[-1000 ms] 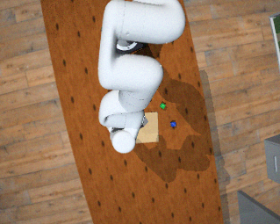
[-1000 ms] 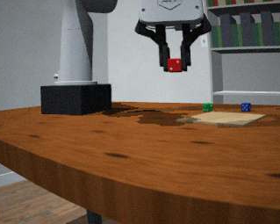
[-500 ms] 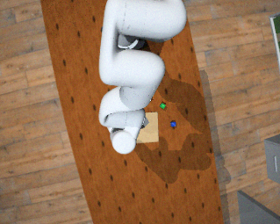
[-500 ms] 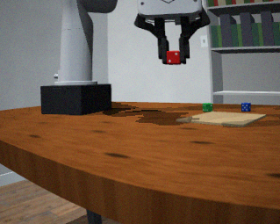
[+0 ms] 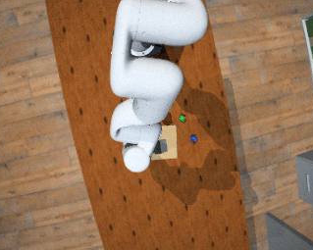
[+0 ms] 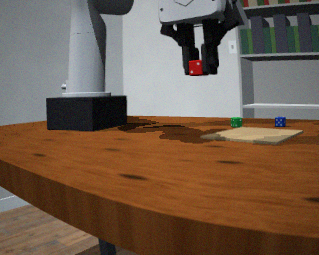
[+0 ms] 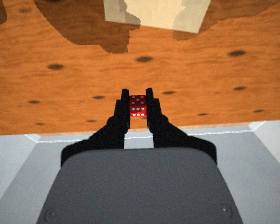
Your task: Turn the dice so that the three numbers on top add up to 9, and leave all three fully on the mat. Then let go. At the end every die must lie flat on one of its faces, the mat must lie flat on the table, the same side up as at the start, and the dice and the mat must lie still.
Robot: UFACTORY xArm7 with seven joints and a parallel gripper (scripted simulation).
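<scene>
Now: the tan mat 12 cm to the left of my hand, 12 cm below it and 5 cm ahead of it. The rest, counted from my hand: red die: 1 cm to the right, 1 cm below; blue die: 26 cm to the left, 11 cm below, 8 cm ahead; green die: 24 cm to the left, 11 cm below, 1 cm behind.
</scene>
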